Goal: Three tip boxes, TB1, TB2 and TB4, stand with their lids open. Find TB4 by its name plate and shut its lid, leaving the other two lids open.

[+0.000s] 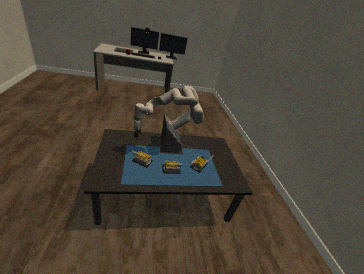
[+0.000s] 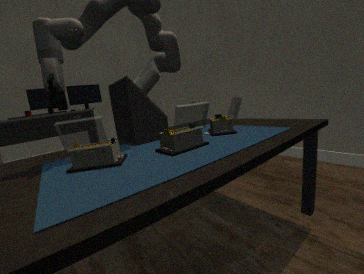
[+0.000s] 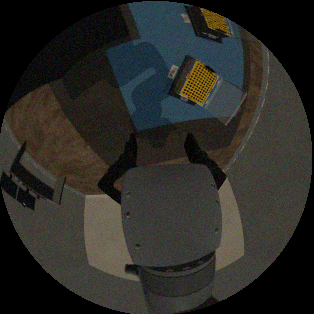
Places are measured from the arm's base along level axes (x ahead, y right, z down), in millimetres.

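Pixels of known places: gripper, fingertip midpoint: [image 1: 137, 134] [image 2: 60, 109] [image 3: 161, 138]; arm's base, origin of the base link: [image 1: 172, 126] [image 2: 132, 97].
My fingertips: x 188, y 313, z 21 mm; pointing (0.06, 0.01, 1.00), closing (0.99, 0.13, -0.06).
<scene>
For each thing: its top centre in the pictures, then the offset to it from my fingertips. "*": a spot on its surface instead. Level surfaces: height alone.
- left tip box, surface spot: [image 2: 95, 158] * dz +156, dx +178, dy -67 mm
- middle tip box, surface spot: [image 2: 184, 140] * dz +151, dx +247, dy -325 mm
- right tip box, middle of its top: [image 2: 217, 117] [image 1: 199, 160] dz +120, dx +110, dy -594 mm
- left box, surface spot: [image 3: 173, 71] * dz +184, dx +79, dy -105 mm
- blue mat, its level: dz +186 mm
The left tip box [image 1: 143, 159] [image 2: 95, 158] [image 3: 198, 82], with yellow tips, stands with its clear lid [image 2: 80, 131] [image 3: 225, 101] open. The middle tip box [image 1: 172, 168] [image 2: 184, 140] [image 3: 216, 21] has its lid [image 2: 192, 114] raised. The right tip box [image 1: 200, 163] [image 2: 222, 125] has its lid [image 2: 234, 108] upright. Small name plates beside the left box [image 3: 173, 71] and middle box [image 3: 185, 18] are too blurred to read, so I cannot tell which box is TB4. My gripper [image 1: 137, 133] [image 2: 58, 98] [image 3: 161, 138] is open and empty, above the table behind the left box.
The boxes stand on a blue mat [image 1: 145, 179] [image 2: 65, 205] on a dark table [image 1: 107, 183] [image 2: 160, 212]. A dark wedge-shaped stand [image 1: 171, 142] [image 2: 131, 115] rises behind the mat, between the left and right boxes, by the arm's base. A desk [image 1: 107, 50] with monitors stands far behind.
</scene>
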